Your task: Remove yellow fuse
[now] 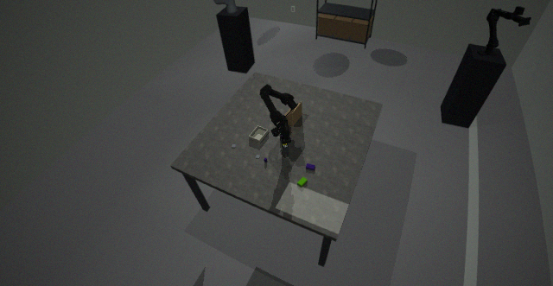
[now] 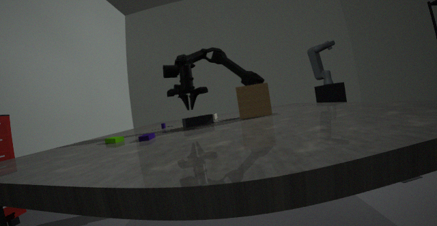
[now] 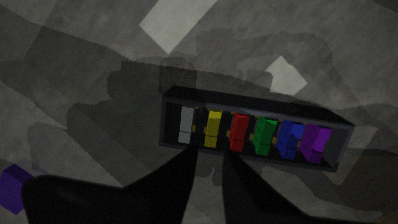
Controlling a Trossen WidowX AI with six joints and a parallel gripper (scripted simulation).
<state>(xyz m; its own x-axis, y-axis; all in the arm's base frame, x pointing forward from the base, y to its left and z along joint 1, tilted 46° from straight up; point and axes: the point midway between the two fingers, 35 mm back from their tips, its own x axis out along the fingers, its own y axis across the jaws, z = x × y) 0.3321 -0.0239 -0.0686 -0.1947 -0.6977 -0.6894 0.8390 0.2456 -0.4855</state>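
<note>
Right now the yellow fuse is 50 mm below my gripper tip. The rest, counted from my gripper tip: tray 50 mm behind, 240 mm to the right, 70 mm below.
</note>
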